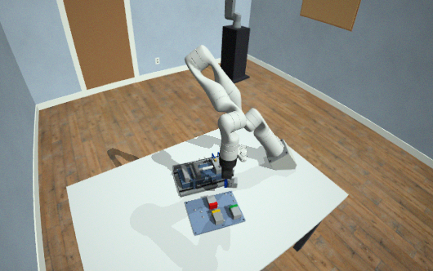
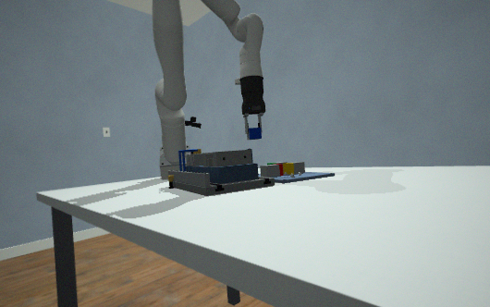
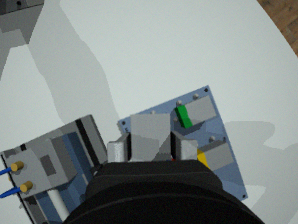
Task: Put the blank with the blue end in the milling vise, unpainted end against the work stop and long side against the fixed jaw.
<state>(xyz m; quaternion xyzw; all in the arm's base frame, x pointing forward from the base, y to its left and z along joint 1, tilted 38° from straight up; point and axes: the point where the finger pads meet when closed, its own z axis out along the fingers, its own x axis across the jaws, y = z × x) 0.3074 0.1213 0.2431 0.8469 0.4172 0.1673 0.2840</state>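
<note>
My gripper is now 20 mm above the blue-ended blank. Also, from my hand: yellow-ended blank (140 mm below, 120 mm ahead, 50 mm to the left); red-ended blank (140 mm below, 80 mm ahead, 40 mm to the right); green-ended blank (140 mm below, 80 mm to the left, 40 mm ahead).
</note>
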